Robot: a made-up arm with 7 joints. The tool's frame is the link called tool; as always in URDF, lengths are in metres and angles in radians. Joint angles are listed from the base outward.
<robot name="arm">
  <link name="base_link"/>
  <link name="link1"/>
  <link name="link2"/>
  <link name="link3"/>
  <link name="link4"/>
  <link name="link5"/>
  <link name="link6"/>
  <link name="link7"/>
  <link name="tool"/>
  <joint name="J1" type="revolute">
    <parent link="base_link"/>
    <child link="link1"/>
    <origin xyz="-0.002 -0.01 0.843"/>
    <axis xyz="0 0 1"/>
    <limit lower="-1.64" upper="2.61"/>
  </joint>
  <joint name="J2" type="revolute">
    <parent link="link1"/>
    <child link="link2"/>
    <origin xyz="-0.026 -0.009 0.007" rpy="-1.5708 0 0"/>
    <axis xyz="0 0 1"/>
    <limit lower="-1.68" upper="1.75"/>
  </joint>
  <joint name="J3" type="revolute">
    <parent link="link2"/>
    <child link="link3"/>
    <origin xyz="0.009 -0.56 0.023" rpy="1.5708 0 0"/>
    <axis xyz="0 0 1"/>
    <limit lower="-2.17" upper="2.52"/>
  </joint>
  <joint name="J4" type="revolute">
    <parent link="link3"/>
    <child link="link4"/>
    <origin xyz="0.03 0.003 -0.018" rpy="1.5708 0 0"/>
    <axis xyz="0 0 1"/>
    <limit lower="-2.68" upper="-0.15"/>
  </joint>
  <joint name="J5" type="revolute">
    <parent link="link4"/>
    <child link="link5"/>
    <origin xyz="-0.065 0.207 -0.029" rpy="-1.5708 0 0"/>
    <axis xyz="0 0 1"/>
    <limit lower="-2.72" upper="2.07"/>
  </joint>
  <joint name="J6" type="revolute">
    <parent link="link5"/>
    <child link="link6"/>
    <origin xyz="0.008 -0.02 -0.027" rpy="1.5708 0 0"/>
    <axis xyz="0 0 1"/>
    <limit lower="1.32" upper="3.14"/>
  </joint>
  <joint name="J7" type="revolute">
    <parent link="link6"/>
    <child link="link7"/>
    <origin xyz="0.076 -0.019 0.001" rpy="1.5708 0 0"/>
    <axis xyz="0 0 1"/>
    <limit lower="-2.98" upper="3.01"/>
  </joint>
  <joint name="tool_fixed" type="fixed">
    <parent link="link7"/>
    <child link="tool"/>
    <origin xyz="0.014 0.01 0.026" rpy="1.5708 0 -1.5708"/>
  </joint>
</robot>
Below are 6 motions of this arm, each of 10 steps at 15 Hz.
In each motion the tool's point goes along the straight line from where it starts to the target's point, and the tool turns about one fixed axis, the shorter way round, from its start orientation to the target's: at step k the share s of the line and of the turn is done. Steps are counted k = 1, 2, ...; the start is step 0. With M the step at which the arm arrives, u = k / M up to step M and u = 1 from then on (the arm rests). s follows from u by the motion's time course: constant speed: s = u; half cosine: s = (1 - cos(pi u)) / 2; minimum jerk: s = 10 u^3 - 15 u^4 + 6 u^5.
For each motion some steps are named. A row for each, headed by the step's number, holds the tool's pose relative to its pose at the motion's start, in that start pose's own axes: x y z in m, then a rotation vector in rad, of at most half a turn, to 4 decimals.
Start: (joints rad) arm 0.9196 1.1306 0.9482 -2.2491 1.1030 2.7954 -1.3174
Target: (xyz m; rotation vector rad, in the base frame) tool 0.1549 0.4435 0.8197 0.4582 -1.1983 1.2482
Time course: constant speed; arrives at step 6
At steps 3, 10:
3: -0.0288 -0.0145 0.0304 -0.1829 0.3345 -0.0792
10: -0.0575 -0.0290 0.0607 -0.3657 0.6689 -0.1585

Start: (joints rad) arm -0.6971 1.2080 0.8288 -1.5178 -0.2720 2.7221 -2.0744
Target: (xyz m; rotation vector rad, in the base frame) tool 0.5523 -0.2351 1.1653 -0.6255 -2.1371 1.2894
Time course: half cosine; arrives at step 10
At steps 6, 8, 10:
6: -0.0198 -0.1420 -0.0884 0.1138 0.7606 -0.1557
8: -0.0274 -0.1963 -0.1221 0.1573 1.0512 -0.2151
10: -0.0303 -0.2170 -0.1350 0.1739 1.1622 -0.2379

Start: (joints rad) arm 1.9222 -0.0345 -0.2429 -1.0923 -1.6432 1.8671 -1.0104
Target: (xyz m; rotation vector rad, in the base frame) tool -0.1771 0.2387 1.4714 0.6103 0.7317 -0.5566
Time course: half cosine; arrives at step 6
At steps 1, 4, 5, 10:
1: 0.0028 -0.0093 -0.0092 -0.0213 -0.0010 0.0240
4: 0.0308 -0.1043 -0.1030 -0.2380 -0.0112 0.2685
5: 0.0383 -0.1298 -0.1281 -0.2961 -0.0139 0.3340
10: 0.0411 -0.1391 -0.1373 -0.3174 -0.0149 0.3580

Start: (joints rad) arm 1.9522 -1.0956 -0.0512 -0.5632 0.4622 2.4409 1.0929
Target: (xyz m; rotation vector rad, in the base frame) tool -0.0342 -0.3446 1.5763 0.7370 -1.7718 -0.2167
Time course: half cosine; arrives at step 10
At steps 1, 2, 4, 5, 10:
1: -0.0082 0.0079 0.0031 0.0013 -0.0020 0.0230
2: -0.0319 0.0310 0.0121 0.0052 -0.0078 0.0896
4: -0.1156 0.1121 0.0437 0.0189 -0.0283 0.3241
5: -0.1673 0.1622 0.0632 0.0273 -0.0410 0.4691
10: -0.3345 0.3244 0.1264 0.0546 -0.0820 0.9381

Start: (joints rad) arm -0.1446 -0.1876 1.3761 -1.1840 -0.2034 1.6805 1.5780
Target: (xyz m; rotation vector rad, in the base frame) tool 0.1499 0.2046 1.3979 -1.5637 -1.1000 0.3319
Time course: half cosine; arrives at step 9
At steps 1, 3, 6, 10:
1: -0.0020 0.0051 -0.0044 -0.0025 0.0075 0.0086
3: -0.0164 0.0425 -0.0363 -0.0207 0.0621 0.0709
6: -0.0491 0.1276 -0.1090 -0.0620 0.1864 0.2128
10: -0.0654 0.1701 -0.1454 -0.0827 0.2485 0.2837

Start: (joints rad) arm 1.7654 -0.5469 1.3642 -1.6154 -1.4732 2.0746 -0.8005
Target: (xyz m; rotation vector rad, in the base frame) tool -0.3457 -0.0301 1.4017 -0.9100 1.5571 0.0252
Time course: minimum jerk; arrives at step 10
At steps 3, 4, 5, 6, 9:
3: 0.0257 0.0505 -0.0082 -0.0801 0.1834 -0.1383
4: 0.0500 0.0984 -0.0159 -0.1560 0.3570 -0.2692
5: 0.0787 0.1550 -0.0251 -0.2457 0.5624 -0.4239
6: 0.1074 0.2115 -0.0342 -0.3354 0.7677 -0.5787
9: 0.1561 0.3073 -0.0497 -0.4872 1.1151 -0.8406

